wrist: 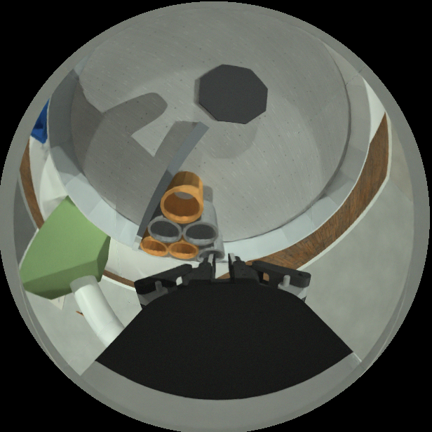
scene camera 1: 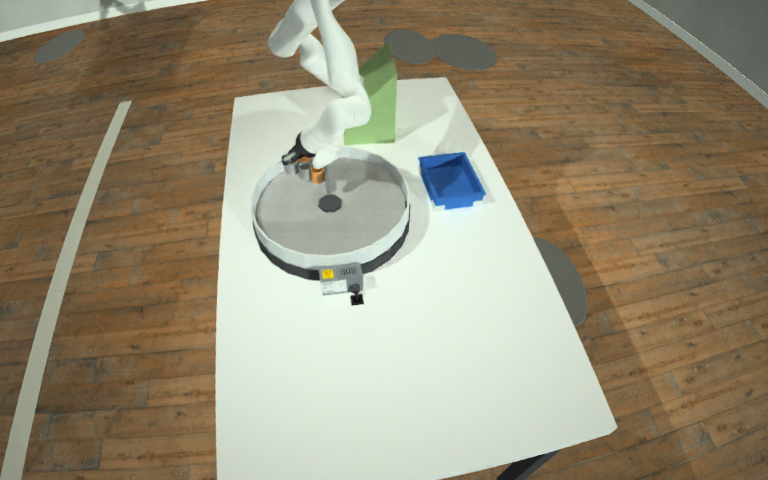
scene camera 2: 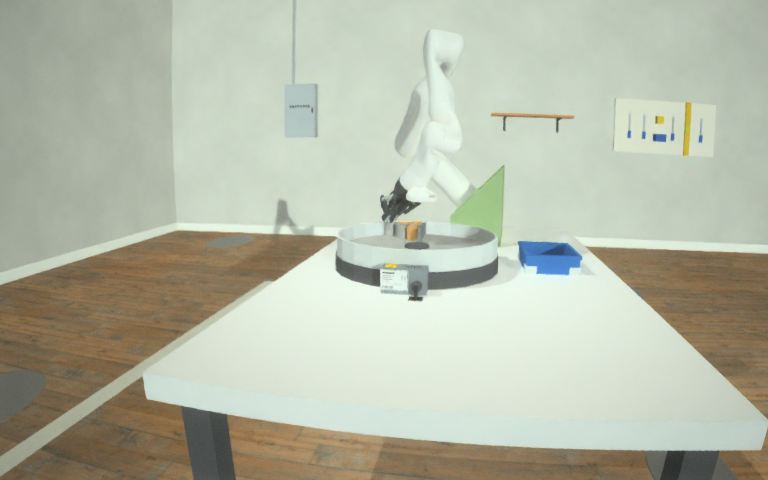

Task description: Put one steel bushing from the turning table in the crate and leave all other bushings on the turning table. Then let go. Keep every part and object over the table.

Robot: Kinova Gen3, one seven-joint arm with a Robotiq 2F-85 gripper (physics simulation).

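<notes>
The turning table has a pale raised rim. Upright bushings stand against its divider. In the wrist view, one steel bushing stands right of another steel bushing, and a third steel bushing stands by the rim. An orange bushing stands nearest the disc's centre; two more orange bushings show near the rim. My gripper is slightly open and empty, above the rim-side steel bushing, its left finger partly overlapping it in view. The blue crate looks empty.
A green wedge-shaped panel stands behind the turning table, near the arm. A grey divider runs beside the bushings. A control box sits at the turning table's front. The crate stands right of the turning table.
</notes>
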